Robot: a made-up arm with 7 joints. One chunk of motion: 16 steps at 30 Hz.
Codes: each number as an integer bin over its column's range. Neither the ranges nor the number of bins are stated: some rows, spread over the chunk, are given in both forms.
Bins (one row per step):
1: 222 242 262 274 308 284 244
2: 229 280 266 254 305 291 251
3: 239 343 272 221 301 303 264
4: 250 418 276 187 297 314 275
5: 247 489 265 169 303 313 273
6: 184 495 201 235 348 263 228
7: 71 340 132 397 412 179 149
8: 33 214 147 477 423 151 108
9: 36 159 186 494 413 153 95
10: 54 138 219 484 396 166 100
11: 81 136 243 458 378 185 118
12: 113 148 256 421 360 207 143
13: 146 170 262 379 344 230 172
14: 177 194 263 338 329 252 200
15: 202 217 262 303 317 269 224
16: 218 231 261 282 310 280 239
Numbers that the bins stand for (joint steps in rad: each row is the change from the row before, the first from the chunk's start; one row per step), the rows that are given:
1: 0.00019 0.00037 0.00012 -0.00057 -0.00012 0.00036 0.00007
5: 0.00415 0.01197 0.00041 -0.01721 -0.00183 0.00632 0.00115
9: -0.02929 -0.00353 -0.00716 0.03431 0.03563 -0.02656 -0.00547
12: -0.01709 -0.00405 -0.00045 0.02273 0.01758 -0.01547 -0.00368
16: -0.00044 -0.00015 0.00003 0.00070 0.00056 -0.00047 -0.00011
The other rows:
2: 0.00130 0.00215 0.00051 -0.00374 -0.00114 0.00179 0.00033
3: 0.00288 0.00511 0.00108 -0.00897 -0.00251 0.00426 0.00082
4: 0.00463 0.00863 0.00147 -0.01436 -0.00387 0.00652 0.00123
6: -0.00583 0.01225 -0.00573 -0.00675 0.01350 -0.00396 -0.00052
7: -0.02375 0.00497 -0.01234 0.01893 0.03529 -0.02122 -0.00346
8: -0.02977 -0.00095 -0.01090 0.03161 0.03904 -0.02697 -0.00498
10: -0.02644 -0.00452 -0.00400 0.03272 0.02984 -0.02389 -0.00528
11: -0.02216 -0.00461 -0.00170 0.02860 0.02371 -0.01999 -0.00461
13: -0.01186 -0.00302 0.00012 0.01608 0.01214 -0.01074 -0.00260
14: -0.00694 -0.00189 0.00022 0.00958 0.00703 -0.00622 -0.00156
15: -0.00298 -0.00081 0.00012 0.00403 0.00294 -0.00273 -0.00067

